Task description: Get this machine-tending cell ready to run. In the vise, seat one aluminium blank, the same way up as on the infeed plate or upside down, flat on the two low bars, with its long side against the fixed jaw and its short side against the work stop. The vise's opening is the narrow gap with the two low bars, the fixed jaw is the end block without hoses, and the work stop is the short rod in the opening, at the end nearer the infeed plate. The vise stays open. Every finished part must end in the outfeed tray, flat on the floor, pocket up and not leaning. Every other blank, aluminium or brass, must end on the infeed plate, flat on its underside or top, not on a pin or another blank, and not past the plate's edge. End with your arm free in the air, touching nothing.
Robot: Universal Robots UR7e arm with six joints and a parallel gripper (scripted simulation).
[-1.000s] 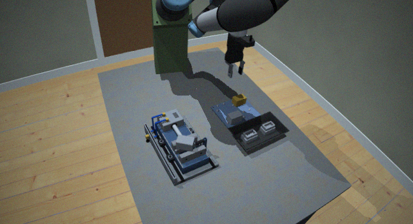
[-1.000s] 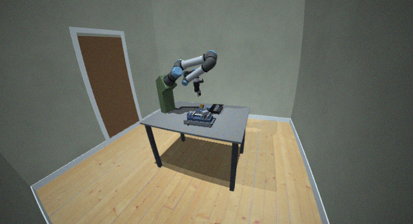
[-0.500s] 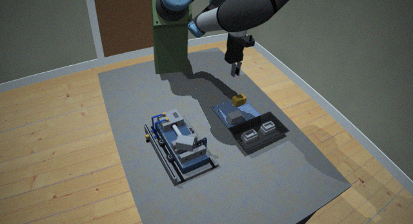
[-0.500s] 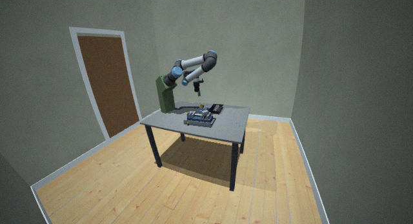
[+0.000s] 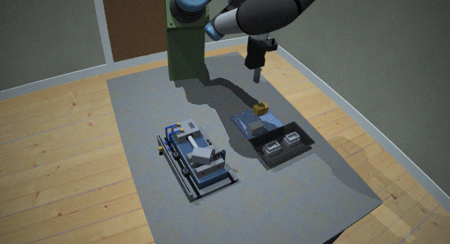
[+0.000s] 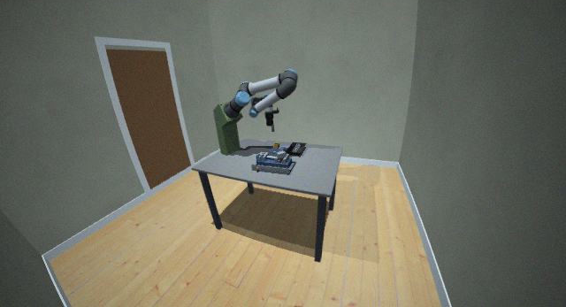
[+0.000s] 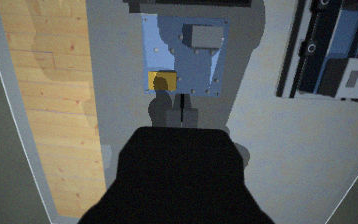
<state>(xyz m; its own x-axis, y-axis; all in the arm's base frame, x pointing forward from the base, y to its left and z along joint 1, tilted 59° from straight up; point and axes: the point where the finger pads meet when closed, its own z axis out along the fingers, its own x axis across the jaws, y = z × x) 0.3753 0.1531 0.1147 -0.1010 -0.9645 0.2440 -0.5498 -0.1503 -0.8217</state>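
My hand is 17 cm above the brass blank, 4 cm to the right of it and 2 cm short of it. The rest, counted from my hand: vise: 35 cm to the right, 16 cm below, 7 cm ahead.
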